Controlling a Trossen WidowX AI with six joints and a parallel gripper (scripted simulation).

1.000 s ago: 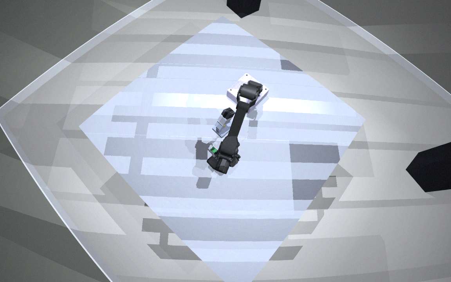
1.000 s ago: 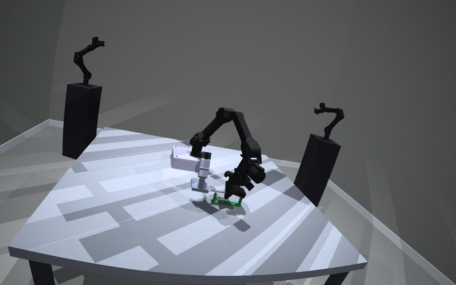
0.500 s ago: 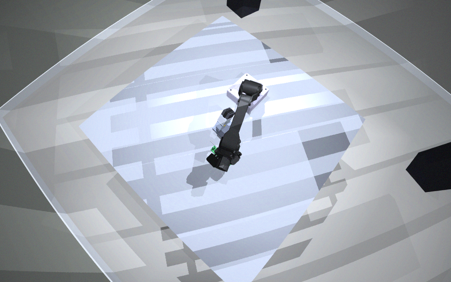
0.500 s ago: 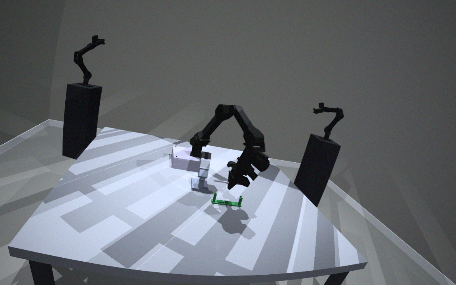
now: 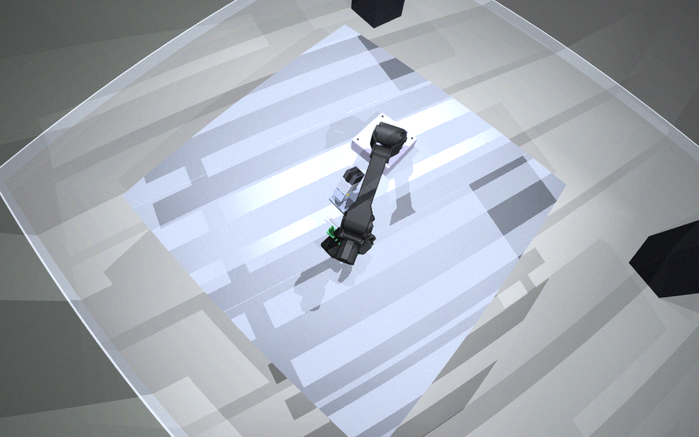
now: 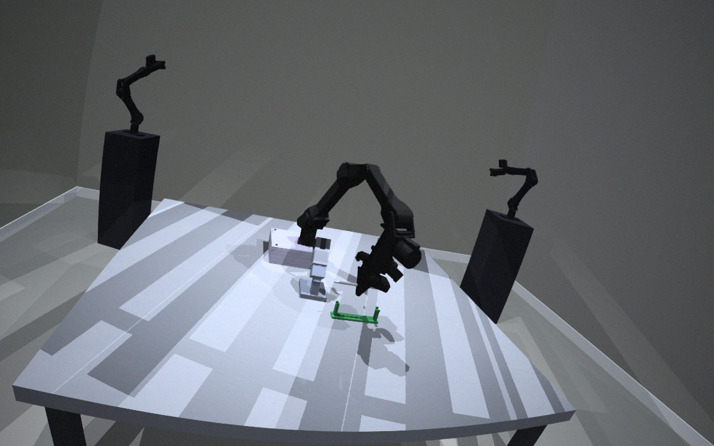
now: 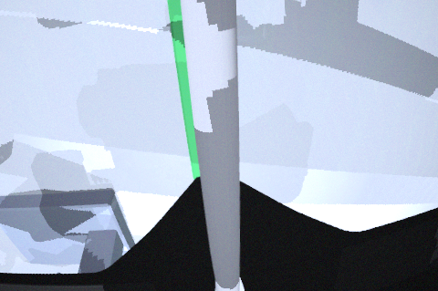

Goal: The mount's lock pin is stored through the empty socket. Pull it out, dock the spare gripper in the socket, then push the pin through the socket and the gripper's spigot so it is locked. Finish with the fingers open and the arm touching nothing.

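The cradle lies 50 mm below my gripper tip and 10 mm to the left of it. Round my gripper tip: spare gripper (120 mm to the right, 120 mm behind, 40 mm above); then socket (120 mm to the right, 100 mm behind, 20 mm below).
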